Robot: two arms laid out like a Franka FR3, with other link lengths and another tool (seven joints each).
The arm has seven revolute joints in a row. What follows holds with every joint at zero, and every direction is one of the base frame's.
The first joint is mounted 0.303 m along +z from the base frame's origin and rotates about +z.
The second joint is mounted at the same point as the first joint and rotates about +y.
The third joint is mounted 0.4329 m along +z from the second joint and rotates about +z.
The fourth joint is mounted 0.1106 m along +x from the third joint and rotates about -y.
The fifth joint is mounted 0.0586 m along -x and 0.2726 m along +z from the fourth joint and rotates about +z.
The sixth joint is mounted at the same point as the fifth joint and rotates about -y.
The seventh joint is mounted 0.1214 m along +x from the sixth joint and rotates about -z.
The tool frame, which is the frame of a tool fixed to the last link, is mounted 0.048 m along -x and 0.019 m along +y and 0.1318 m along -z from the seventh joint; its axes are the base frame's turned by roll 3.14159, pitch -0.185 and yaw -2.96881 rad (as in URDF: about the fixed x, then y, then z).
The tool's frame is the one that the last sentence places.
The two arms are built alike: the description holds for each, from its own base.
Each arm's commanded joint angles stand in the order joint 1, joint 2, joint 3, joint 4, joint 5, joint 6, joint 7.
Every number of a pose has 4 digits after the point. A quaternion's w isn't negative.
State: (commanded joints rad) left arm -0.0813 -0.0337 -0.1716 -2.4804 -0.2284 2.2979 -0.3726; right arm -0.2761 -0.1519 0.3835 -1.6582 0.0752 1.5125 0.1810
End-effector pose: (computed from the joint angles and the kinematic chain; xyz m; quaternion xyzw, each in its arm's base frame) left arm 0.3513 -0.1035 0.4274 0.2209 -0.9552 0.0624 0.1868; right arm 0.3863 0.0998 0.6878 0.0502 -0.9942 -0.0044 0.0951
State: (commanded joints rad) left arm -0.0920 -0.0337 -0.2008 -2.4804 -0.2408 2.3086 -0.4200; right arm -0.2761 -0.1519 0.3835 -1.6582 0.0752 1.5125 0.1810
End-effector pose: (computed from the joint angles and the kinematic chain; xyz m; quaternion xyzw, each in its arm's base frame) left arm 0.3481 -0.1206 0.4283 0.2292 -0.9535 0.0641 0.1850; right arm 0.3863 0.0998 0.6878 0.0502 -0.9942 -0.0044 0.0951
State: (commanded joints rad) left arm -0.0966 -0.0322 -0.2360 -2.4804 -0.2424 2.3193 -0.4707; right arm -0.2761 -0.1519 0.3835 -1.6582 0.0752 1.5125 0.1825
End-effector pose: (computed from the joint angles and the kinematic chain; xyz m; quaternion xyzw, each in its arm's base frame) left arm 0.3445 -0.1374 0.4285 0.2358 -0.9525 0.0621 0.1825; right arm 0.3864 0.0998 0.6878 0.0495 -0.9942 -0.0045 0.0952
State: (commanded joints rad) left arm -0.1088 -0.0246 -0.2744 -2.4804 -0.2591 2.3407 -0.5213; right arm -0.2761 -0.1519 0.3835 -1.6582 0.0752 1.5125 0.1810
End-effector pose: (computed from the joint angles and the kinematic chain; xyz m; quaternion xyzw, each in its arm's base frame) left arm 0.3408 -0.1586 0.4273 0.2425 -0.9509 0.0655 0.1808; right arm 0.3863 0.0998 0.6878 0.0502 -0.9942 -0.0044 0.0951
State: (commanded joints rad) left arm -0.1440 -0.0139 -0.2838 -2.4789 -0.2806 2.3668 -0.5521; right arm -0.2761 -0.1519 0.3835 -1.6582 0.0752 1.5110 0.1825
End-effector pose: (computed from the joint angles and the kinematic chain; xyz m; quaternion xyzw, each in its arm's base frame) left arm 0.3386 -0.1771 0.4257 0.2443 -0.9503 0.0725 0.1789; right arm 0.3862 0.0998 0.6877 0.0495 -0.9941 -0.0045 0.0959
